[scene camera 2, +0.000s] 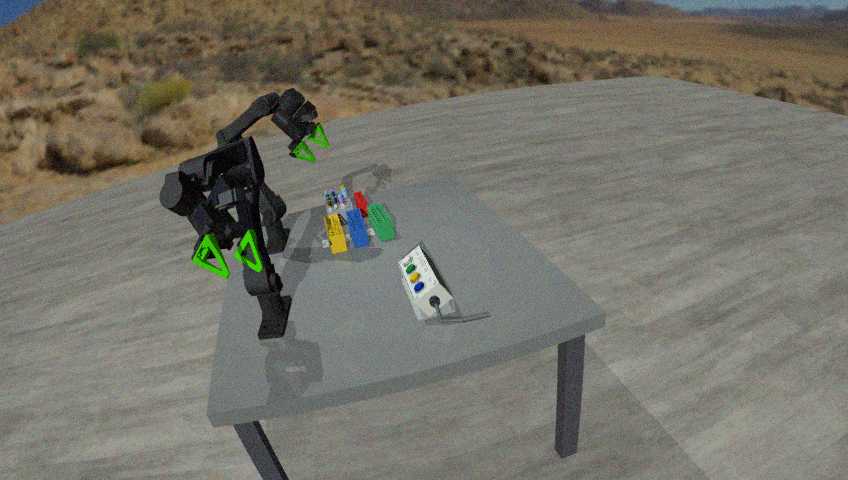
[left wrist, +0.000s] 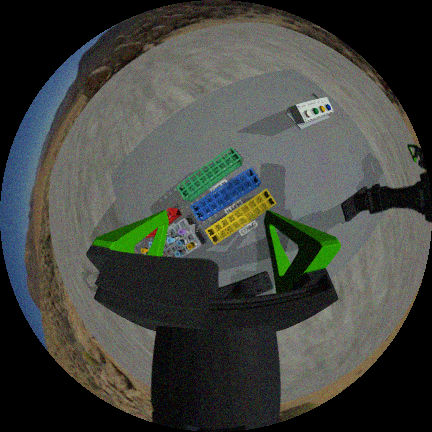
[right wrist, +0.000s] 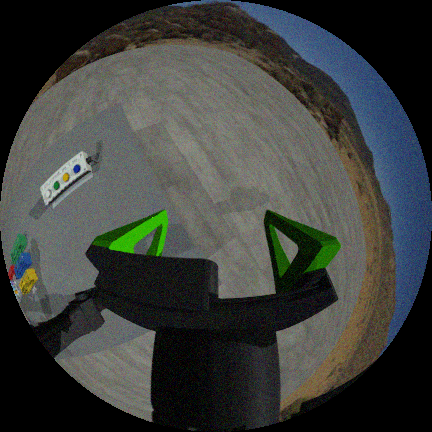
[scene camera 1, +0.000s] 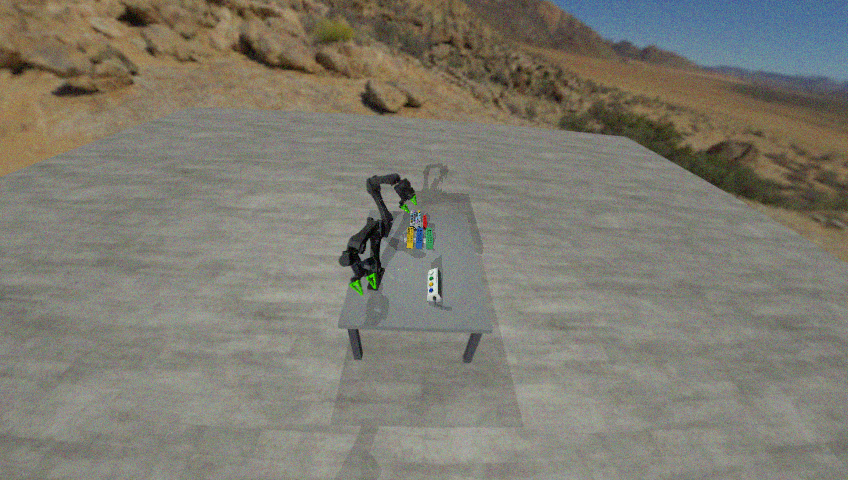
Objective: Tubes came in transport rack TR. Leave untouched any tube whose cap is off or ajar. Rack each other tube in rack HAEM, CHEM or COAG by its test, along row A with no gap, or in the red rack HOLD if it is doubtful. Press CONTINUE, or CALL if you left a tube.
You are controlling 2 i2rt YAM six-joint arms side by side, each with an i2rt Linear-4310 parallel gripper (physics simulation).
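Frame: origin at the left arm's base, x ahead, y left, z up, level; metres.
Seen in the pictures: left gripper, fingertip midpoint: (scene camera 2: pixel 321 153) (left wrist: pixel 215 215) (scene camera 1: pixel 412 208); right gripper, fingertip midpoint: (scene camera 2: pixel 245 273) (right wrist: pixel 215 214) (scene camera 1: pixel 369 291); left arm's base at its link origin: (scene camera 2: pixel 277 242) (left wrist: pixel 241 289); right arm's base at its link origin: (scene camera 2: pixel 275 318) (left wrist: pixel 356 202) (scene camera 1: pixel 376 278).
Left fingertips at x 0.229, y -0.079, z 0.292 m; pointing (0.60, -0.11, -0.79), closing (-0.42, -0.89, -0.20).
Offsets run from my left fingertips to a thing's middle. Level surfaces: height alone.
Transport rack TR {0.263 m down, 0.003 m back, 0.221 m left} (left wrist: pixel 194 234) holds several upright tubes with blue, purple and orange tops; cap seating and tests are too small to read. The red rack HOLD (scene camera 1: pixel 424 221) (scene camera 2: pixel 361 204) (left wrist: pixel 173 215) is beside it, partly behind a finger in the left wrist view. Green CHEM {0.263 m down, 0.143 m ahead, 0.013 m left} (scene camera 1: pixel 429 238) (scene camera 2: pixel 381 221) (left wrist: pixel 210 175), blue HAEM {0.263 m down, 0.065 m ahead, 0.002 m right} (scene camera 1: pixel 419 238) (scene camera 2: pixel 357 227) (left wrist: pixel 225 195) and yellow COAG {0.263 m down, 0.008 m back, 0.014 m right} (scene camera 1: pixel 410 237) (scene camera 2: pixel 335 233) (left wrist: pixel 241 216) stand side by side; no tubes are discernible in them. My left gripper (scene camera 1: pixel 411 207) (scene camera 2: pixel 320 153) (left wrist: pixel 215 215) is open, above and beyond TR. My right gripper (scene camera 1: pixel 368 291) (scene camera 2: pixel 243 274) (right wrist: pixel 215 214) is open, far from the racks.
A white button box {0.250 m down, 0.233 m ahead, 0.472 m right} (scene camera 1: pixel 433 285) (scene camera 2: pixel 425 279) (left wrist: pixel 314 111) (right wrist: pixel 65 177) with white, green, yellow and blue buttons stands apart from the racks, a dark cable at one end. Its button labels are unreadable. The grey table {0.292 m down} (scene camera 1: pixel 410 318) (scene camera 2: pixel 386 362) has its near edge below my right gripper.
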